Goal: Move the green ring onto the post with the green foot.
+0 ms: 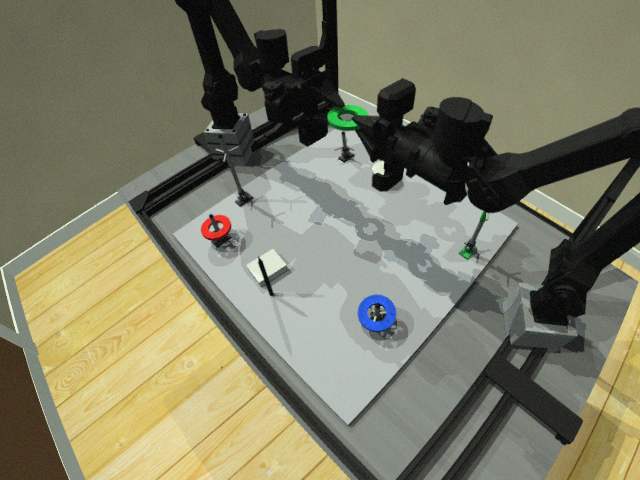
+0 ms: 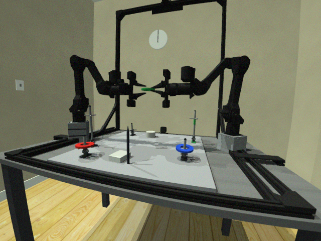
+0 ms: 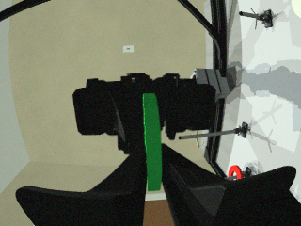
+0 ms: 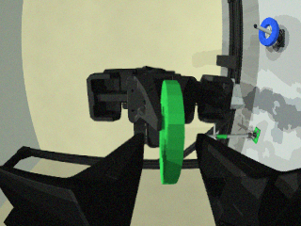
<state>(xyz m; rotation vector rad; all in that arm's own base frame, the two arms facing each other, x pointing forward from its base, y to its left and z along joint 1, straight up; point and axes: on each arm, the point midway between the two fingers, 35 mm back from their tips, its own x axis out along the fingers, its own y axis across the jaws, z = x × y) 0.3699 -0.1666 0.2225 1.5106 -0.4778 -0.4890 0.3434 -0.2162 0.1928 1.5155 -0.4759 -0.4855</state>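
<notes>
The green ring lies 50 mm to the left of my right hand. Round my right hand: thin black rod: 240 mm ahead, 200 mm below, 30 mm to the left; then short post: 240 mm below, 200 mm behind, 110 mm to the right; then white block: 290 mm below, 210 mm ahead, 20 mm to the right.
The green ring lies 50 mm to the right of my left hand. Also, from my left hand: thin black rod: 240 mm ahead, 200 mm below, 60 mm to the right; short post: 240 mm below, 210 mm to the right, 210 mm behind; white block: 290 mm below, 200 mm ahead, 110 mm to the right.
</notes>
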